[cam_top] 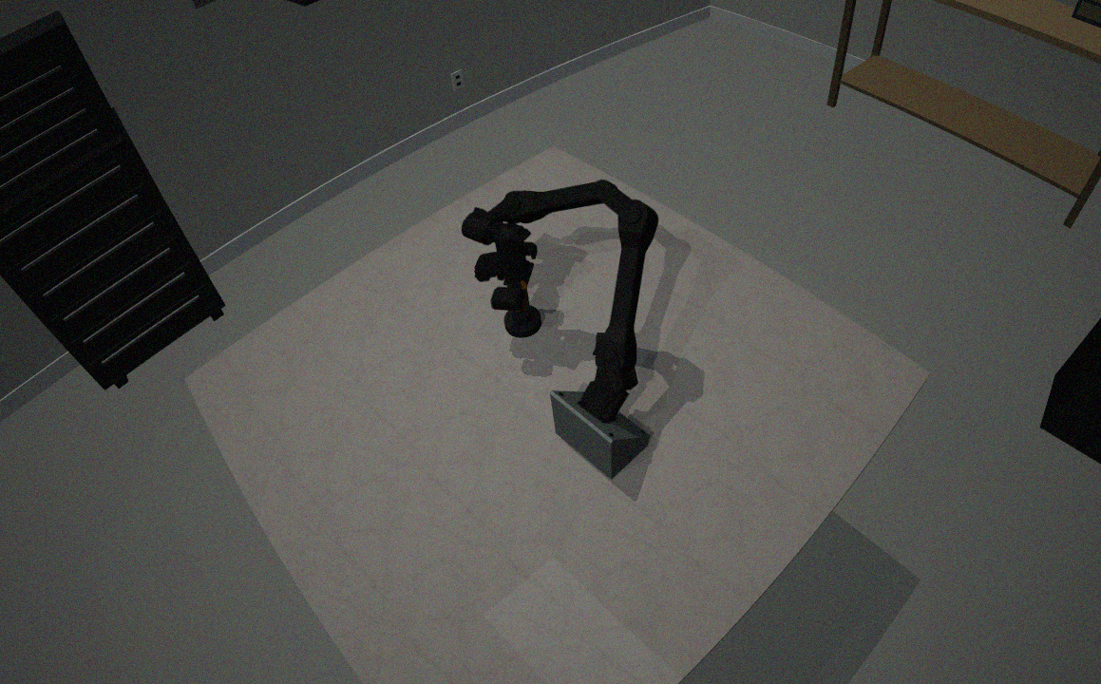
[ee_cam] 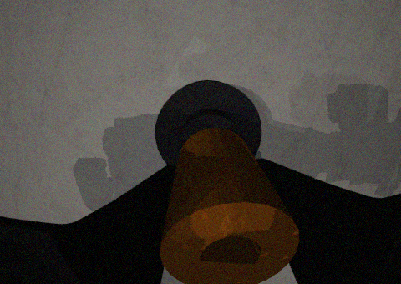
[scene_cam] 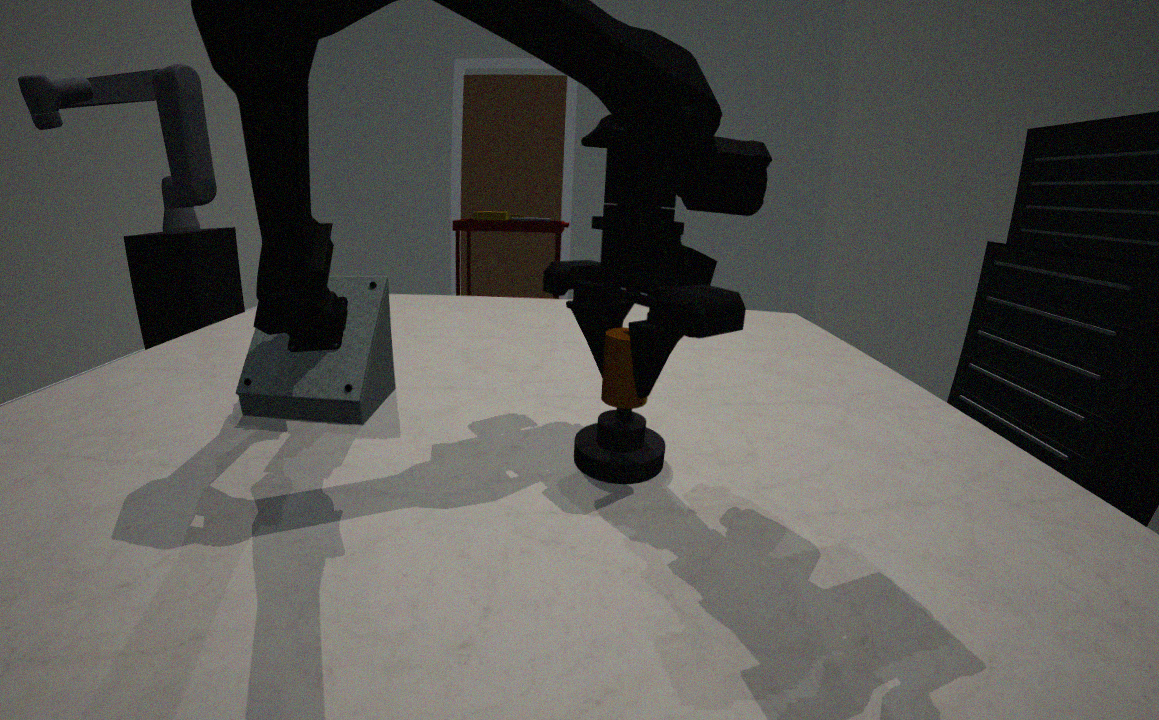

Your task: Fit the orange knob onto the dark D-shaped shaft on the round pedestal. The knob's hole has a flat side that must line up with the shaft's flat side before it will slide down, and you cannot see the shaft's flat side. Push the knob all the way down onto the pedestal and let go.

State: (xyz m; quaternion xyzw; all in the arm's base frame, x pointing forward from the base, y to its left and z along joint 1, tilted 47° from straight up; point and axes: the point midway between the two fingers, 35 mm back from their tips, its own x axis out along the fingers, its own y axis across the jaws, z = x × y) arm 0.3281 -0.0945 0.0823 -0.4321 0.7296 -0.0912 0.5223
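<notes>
The orange knob is 2 cm above my gripper tip. The rest, counted from my gripper tip: dark round pedestal (4 cm below).
</notes>
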